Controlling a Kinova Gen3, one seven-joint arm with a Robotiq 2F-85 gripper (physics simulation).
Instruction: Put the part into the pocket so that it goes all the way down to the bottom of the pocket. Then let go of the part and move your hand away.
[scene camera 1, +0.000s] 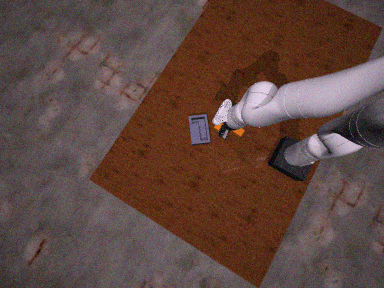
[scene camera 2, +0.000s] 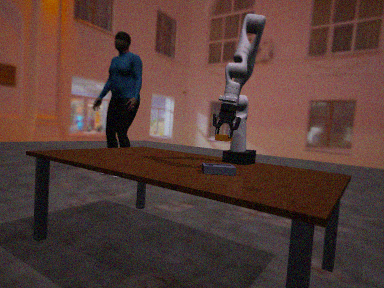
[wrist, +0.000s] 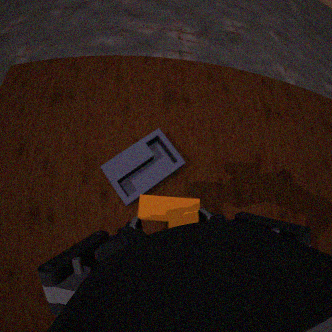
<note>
My gripper (wrist: 169, 221) carries an orange L-shaped part (wrist: 174, 211), which touches nothing else.
</note>
